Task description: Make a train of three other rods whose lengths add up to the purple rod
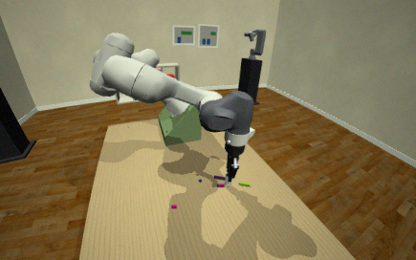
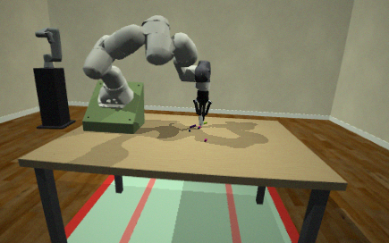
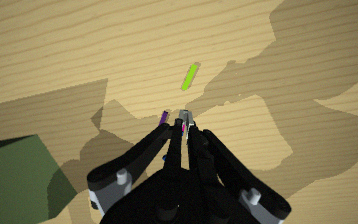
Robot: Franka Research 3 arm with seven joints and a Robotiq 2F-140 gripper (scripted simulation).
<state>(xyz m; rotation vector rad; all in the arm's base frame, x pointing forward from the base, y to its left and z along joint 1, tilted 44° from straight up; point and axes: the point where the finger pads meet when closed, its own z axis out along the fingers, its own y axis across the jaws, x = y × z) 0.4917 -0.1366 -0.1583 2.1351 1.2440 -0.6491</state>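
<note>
Now: the purple rod 60 mm behind my hand and 40 mm below it. From my hand the other things lie so: dark blue piece 100 mm to the right, 80 mm behind, 40 mm below; then grey rod 30 mm below; then lime rod 70 mm to the left, 40 mm below, 30 mm ahead.
</note>
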